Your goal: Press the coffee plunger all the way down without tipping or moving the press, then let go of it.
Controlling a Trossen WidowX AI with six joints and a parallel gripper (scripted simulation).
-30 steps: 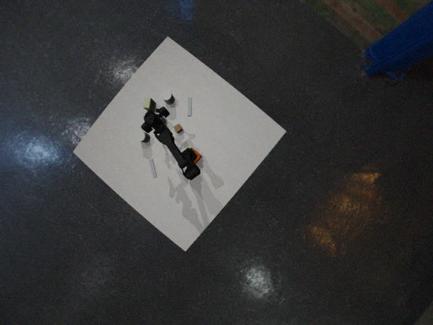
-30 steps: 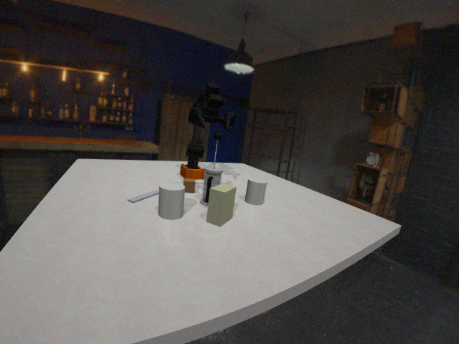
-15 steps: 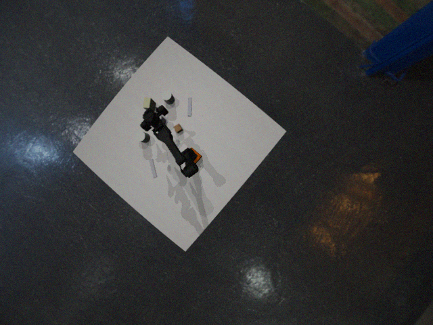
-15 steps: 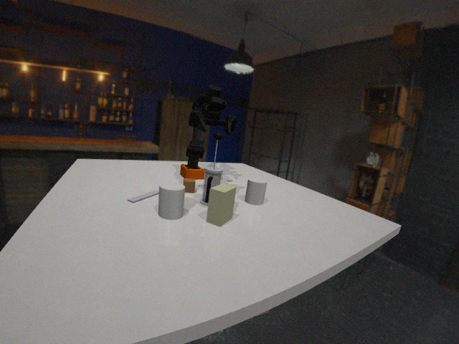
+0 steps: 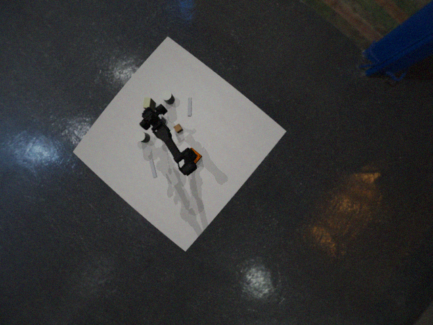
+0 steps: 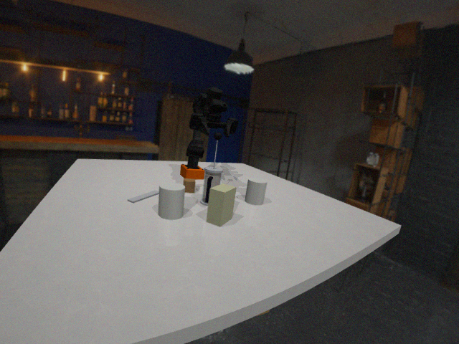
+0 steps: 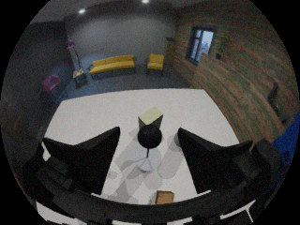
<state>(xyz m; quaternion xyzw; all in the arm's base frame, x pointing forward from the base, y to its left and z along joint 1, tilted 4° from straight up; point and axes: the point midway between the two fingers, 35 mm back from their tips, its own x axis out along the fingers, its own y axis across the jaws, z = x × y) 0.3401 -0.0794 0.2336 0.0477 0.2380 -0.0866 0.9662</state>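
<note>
My gripper tip is now 13 cm above the coffee press, 1 cm to the left of it and 1 cm short of it. Also, from my gripper tip: tan cube 23 cm below, 15 cm behind, 3 cm to the right.
</note>
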